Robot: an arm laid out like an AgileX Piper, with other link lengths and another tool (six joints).
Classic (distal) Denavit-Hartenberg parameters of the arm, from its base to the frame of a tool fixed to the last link. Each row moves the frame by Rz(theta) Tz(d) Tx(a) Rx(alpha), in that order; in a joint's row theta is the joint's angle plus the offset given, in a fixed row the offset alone. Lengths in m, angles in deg.
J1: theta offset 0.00; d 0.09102; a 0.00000; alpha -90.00
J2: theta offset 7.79; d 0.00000; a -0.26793; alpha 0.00
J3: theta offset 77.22; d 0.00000; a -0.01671; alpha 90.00
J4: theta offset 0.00; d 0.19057; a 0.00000; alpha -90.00
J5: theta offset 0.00; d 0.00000; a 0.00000; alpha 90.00
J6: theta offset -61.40; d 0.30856; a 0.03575; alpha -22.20
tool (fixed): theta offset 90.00; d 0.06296; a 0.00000; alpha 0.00
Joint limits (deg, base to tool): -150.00..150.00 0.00..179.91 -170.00..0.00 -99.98..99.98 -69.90..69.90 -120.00..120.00
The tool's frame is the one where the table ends.
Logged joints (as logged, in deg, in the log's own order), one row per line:
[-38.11, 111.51, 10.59, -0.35, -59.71, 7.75]
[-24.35, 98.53, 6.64, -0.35, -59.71, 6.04]
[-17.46, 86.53, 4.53, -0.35, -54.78, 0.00]
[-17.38, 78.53, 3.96, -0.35, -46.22, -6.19]
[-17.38, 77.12, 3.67, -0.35, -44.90, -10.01]
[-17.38, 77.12, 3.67, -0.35, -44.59, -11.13]
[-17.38, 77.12, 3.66, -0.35, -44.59, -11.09]
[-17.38, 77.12, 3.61, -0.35, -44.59, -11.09]
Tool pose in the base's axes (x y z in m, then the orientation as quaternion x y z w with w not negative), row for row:
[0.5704, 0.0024, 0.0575, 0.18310, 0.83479, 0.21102, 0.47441]
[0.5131, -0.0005, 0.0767, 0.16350, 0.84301, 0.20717, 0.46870]
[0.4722, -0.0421, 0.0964, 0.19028, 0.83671, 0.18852, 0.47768]
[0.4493, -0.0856, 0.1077, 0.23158, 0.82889, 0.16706, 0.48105]
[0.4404, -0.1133, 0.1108, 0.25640, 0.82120, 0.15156, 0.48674]
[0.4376, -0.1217, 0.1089, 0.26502, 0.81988, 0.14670, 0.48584]
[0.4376, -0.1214, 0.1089, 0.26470, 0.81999, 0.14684, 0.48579]
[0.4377, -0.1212, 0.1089, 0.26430, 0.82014, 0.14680, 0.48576]
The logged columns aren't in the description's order. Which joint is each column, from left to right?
Columns, left to right: J3, J2, J4, J6, J5, J1.
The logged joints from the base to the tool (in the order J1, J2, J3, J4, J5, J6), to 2 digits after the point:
[7.75, 111.51, -38.11, 10.59, -59.71, -0.35]
[6.04, 98.53, -24.35, 6.64, -59.71, -0.35]
[0.00, 86.53, -17.46, 4.53, -54.78, -0.35]
[-6.19, 78.53, -17.38, 3.96, -46.22, -0.35]
[-10.01, 77.12, -17.38, 3.67, -44.90, -0.35]
[-11.13, 77.12, -17.38, 3.67, -44.59, -0.35]
[-11.09, 77.12, -17.38, 3.66, -44.59, -0.35]
[-11.09, 77.12, -17.38, 3.61, -44.59, -0.35]

